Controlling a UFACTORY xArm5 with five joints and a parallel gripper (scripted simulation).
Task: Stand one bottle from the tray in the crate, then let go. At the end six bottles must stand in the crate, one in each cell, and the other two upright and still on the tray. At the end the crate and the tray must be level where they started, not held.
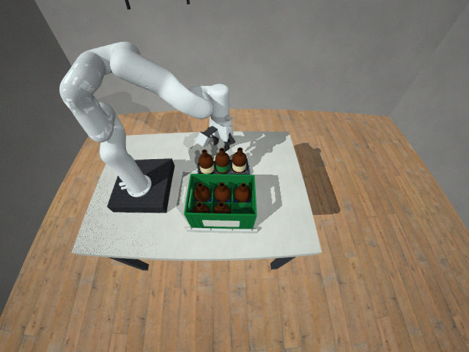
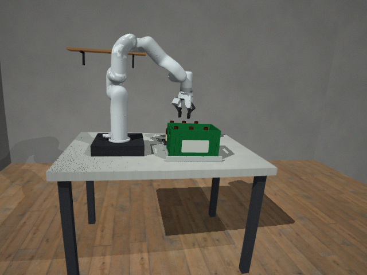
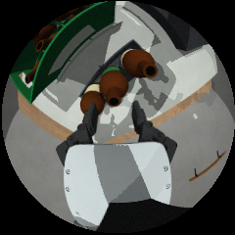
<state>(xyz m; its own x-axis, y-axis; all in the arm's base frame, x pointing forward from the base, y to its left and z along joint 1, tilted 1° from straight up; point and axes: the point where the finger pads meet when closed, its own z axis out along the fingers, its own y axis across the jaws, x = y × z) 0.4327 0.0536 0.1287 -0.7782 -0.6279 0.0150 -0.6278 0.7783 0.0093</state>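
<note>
The brown bottle lies 110 mm below my hand. Also, from my hand: green crate 50 mm behind, 240 mm to the right, 110 mm below; then dark tray 180 mm below.
</note>
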